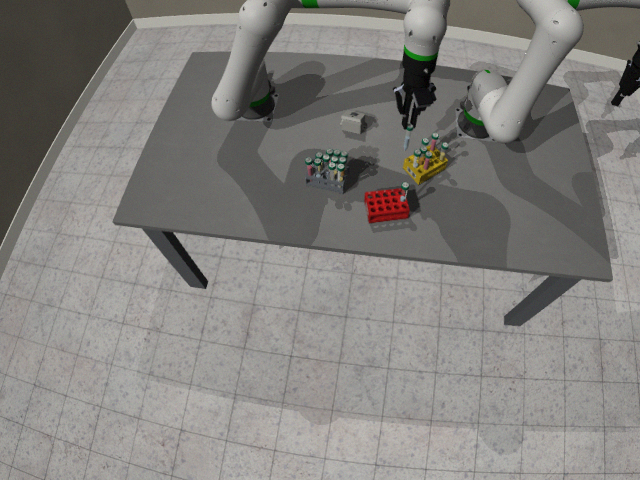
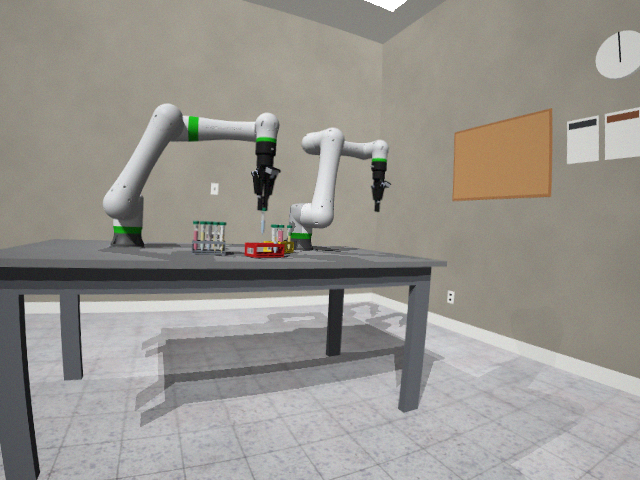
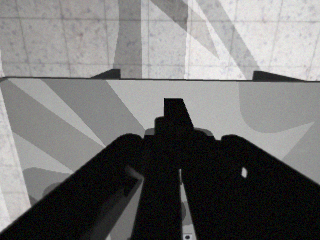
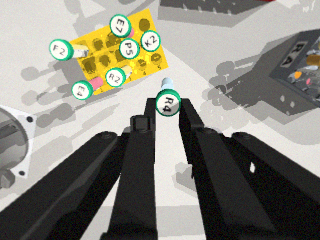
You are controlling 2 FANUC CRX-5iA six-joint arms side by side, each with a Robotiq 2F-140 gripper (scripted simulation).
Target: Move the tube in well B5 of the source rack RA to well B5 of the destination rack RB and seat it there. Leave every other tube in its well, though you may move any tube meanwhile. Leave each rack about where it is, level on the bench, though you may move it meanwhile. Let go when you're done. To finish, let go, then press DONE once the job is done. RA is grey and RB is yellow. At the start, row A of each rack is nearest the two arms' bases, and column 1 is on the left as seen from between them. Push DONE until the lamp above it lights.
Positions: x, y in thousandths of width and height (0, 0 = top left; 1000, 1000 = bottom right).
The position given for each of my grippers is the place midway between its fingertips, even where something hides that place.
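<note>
Image 1 gives me my right gripper (image 1: 638, 261), together with a red rack (image 1: 604, 441) and a yellow rack RB (image 1: 685, 347). In image 2 I find my right gripper (image 2: 410, 439) again. My left gripper (image 3: 539, 473) is visible in image 3; the red rack is out of frame in image 3, and the yellow rack RB is out of frame in image 3 as well. Image 4 has a green-capped tube marked r4 (image 4: 527, 427), and there I also see the yellow rack RB (image 4: 458, 265) and my right gripper (image 4: 523, 469).
</note>
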